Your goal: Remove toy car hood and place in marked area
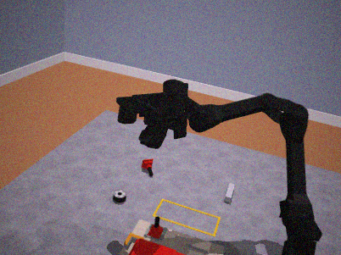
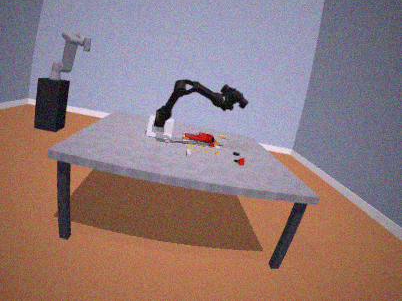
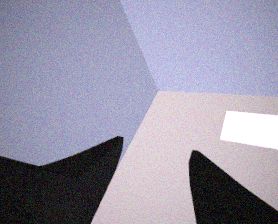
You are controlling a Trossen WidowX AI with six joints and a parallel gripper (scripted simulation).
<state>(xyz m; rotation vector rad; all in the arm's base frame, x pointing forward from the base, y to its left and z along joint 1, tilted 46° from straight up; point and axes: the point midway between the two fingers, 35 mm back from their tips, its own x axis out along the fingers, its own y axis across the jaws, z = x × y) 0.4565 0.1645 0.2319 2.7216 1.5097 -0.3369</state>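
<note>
The hood is 13 cm behind my gripper tip, 9 cm to the left of it and 35 cm below it. Round my gripper tip: grey bar: 29 cm behind, 29 cm to the right, 38 cm below; then black wheel: 4 cm ahead, 13 cm to the right, 38 cm below.
</note>
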